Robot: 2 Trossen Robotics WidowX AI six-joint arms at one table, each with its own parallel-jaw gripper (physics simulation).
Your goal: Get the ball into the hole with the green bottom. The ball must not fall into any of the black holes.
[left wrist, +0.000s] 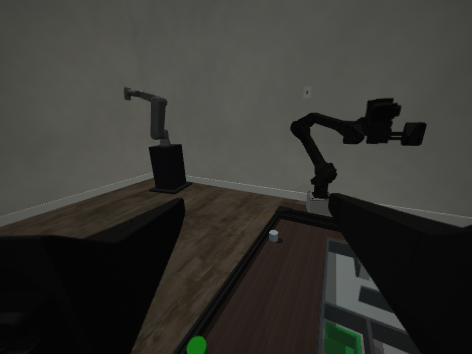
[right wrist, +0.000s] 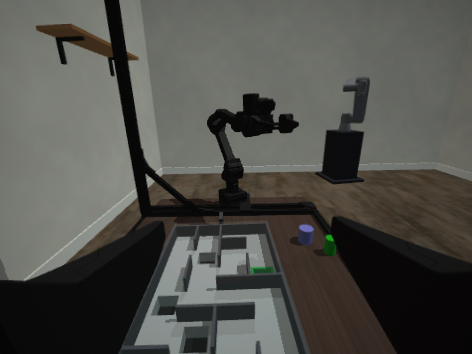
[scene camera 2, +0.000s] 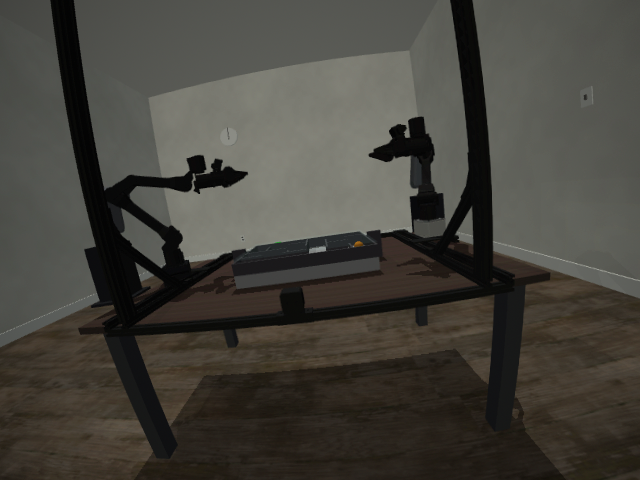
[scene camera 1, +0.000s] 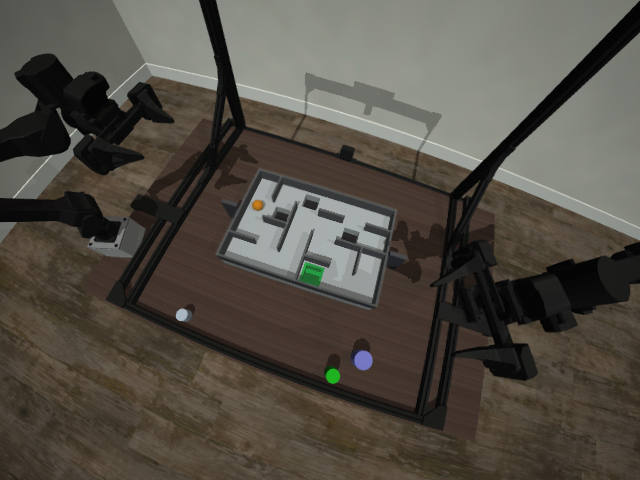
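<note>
The orange ball [scene camera 1: 257,205] [scene camera 2: 358,243] rests on the white floor of the maze board [scene camera 1: 330,190] [scene camera 2: 310,276], in its upper left part in scene camera 1. A black hole [scene camera 1: 281,212] lies close to the ball's right; others [scene camera 1: 310,201] [scene camera 1: 349,235] are farther right. The green-bottomed hole [scene camera 1: 312,274] [left wrist: 342,339] [right wrist: 262,270] is at the board's lower side. The board has a left handle [scene camera 1: 230,208] and a right handle [scene camera 1: 397,259]. My left gripper [scene camera 1: 444,319] [scene camera 2: 247,174] [left wrist: 255,202] and right gripper [scene camera 1: 157,138] [scene camera 2: 370,154] [right wrist: 248,223] are open and empty, raised apart from the board.
A purple cylinder [scene camera 1: 362,360] [right wrist: 306,235], a green cylinder [scene camera 1: 332,376] [left wrist: 196,345] [right wrist: 329,245] and a white cylinder [scene camera 1: 182,314] [left wrist: 273,236] stand near the table's lower edge in scene camera 1. Black frame posts rise at the table's sides.
</note>
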